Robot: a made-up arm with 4 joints.
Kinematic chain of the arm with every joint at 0, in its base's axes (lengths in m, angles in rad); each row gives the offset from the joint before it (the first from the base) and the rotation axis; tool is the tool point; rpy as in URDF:
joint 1: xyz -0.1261 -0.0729 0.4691 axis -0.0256 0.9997 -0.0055
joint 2: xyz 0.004 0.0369 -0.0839 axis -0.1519 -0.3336 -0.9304
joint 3: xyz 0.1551 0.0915 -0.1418 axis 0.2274 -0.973 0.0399
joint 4: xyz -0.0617 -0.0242 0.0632 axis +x
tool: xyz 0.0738 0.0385 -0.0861 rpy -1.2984 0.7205 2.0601
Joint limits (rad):
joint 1: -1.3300..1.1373
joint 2: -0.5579..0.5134
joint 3: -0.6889..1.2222
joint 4: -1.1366..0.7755
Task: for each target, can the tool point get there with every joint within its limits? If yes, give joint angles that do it. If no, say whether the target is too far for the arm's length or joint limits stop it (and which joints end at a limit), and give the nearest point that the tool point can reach.
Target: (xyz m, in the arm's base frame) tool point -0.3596 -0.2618 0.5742
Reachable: no: joint limits stop it (at a limit: joint 1, joint 2, joint 3, joint 4) | nearest point -0.2312 -0.1285 0.2362 | short by 0.385 m
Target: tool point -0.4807 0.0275 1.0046
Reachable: no: too far | nearest point 0.0878 0.0173 0.6545 | short by 0.668 m
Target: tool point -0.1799 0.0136 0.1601
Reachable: yes | joints 0.8743 0.2505 -0.1042 -0.0020
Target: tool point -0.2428 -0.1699 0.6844
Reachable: no: joint limits stop it (at a limit: joint 1, joint 2, joint 3, joint 4) | nearest point 0.1039 -0.1180 0.5851 | short by 0.364 m
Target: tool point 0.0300 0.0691 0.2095
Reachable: yes | joints 0.0061 -0.1175 0.1266 -0.2492
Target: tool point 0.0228 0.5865 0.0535
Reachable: no: too far | nearest point -0.0461 0.1958 0.2517 | short by 0.443 m
